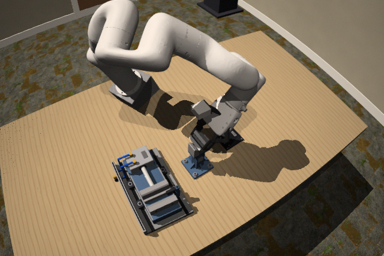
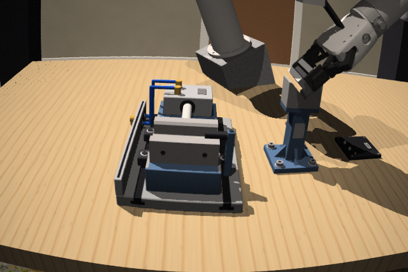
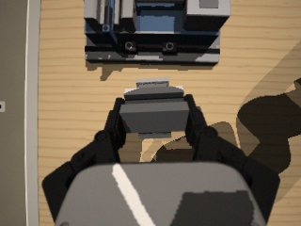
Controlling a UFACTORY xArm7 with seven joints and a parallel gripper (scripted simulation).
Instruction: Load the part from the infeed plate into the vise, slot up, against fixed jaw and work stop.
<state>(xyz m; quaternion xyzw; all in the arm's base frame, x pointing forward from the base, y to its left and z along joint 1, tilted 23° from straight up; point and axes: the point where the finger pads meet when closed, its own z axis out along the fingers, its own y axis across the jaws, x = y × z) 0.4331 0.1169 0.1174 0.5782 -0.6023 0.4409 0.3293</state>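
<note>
Right now the blue stand is 120 mm below my hand and 10 mm to the right of it. Also, from my hand: part 10 mm to the right; blue base 170 mm below, 10 mm to the right; blue work stop post 150 mm to the right, 120 mm below, 70 mm ahead.
</note>
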